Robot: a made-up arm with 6 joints. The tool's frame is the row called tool. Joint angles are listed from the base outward.
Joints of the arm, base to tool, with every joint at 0 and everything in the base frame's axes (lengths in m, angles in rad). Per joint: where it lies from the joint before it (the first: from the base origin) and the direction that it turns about. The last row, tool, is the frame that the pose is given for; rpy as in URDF.
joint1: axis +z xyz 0.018 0 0.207
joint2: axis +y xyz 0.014 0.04 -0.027
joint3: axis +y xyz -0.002 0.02 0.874
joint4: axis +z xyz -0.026 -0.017 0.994
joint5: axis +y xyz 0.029 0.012 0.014
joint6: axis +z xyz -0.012 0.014 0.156
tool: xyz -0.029 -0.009 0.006 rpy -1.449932 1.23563 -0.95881
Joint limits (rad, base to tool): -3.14..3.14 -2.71..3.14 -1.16..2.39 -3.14..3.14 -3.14..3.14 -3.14..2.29
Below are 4 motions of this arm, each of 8 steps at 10 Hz.
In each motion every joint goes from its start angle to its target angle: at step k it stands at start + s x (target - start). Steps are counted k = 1, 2, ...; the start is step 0. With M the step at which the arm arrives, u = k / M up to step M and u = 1 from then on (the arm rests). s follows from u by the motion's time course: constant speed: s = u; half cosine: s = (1 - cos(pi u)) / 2; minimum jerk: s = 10 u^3 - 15 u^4 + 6 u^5.
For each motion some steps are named. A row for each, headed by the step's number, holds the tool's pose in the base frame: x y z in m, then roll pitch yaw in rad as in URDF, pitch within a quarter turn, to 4 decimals.
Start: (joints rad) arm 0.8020 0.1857 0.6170 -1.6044 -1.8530 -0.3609
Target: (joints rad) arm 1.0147 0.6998 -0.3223 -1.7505 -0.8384 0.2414
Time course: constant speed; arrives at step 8
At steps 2, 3, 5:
2: 0.4805 0.7954 1.7451 -0.9422 -0.3632 -0.9121
3: 0.4725 0.8301 1.7746 -0.9778 -0.2747 -0.9688
5: 0.4502 0.8837 1.8224 -1.0669 -0.0720 -1.0516

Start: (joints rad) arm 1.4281 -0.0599 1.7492 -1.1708 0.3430 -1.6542
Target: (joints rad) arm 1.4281 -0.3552 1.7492 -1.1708 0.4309 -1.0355
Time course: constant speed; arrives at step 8
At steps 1, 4, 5, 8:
1: 0.1686 1.0762 0.9045 -0.7617 -0.4803 -2.2616
4: 0.1568 0.9915 1.0215 -1.0661 -0.4335 -2.1956
5: 0.1528 0.9603 1.0586 -1.1667 -0.4130 -2.1725
8: 0.1404 0.8583 1.1630 -1.4625 -0.3355 -2.1043

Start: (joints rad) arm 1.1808 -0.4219 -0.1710 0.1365 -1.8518 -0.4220
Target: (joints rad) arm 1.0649 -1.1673 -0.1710 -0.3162 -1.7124 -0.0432
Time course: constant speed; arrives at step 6
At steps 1, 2, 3, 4, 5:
1: -0.5015 -1.0379 1.5287 0.3104 -0.9964 0.6553
2: -0.5946 -1.1708 1.3752 0.4584 -1.0679 0.4007
3: -0.6843 -1.2823 1.2032 0.6656 -1.1046 0.0951
4: -0.7686 -1.3708 1.0151 0.8945 -1.0986 -0.2242
5: -0.8455 -1.4354 0.8141 1.0936 -1.0525 -0.5055

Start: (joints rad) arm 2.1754 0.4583 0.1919 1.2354 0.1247 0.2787
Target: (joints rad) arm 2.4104 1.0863 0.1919 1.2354 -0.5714 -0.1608
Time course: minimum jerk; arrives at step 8
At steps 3, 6, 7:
3: -0.8431 1.0444 1.7132 0.9454 1.0436 -1.3050
6: -1.2648 1.2507 1.1025 1.2088 0.7776 -1.4605
7: -1.3154 1.2557 1.0047 1.2683 0.7446 -1.4700

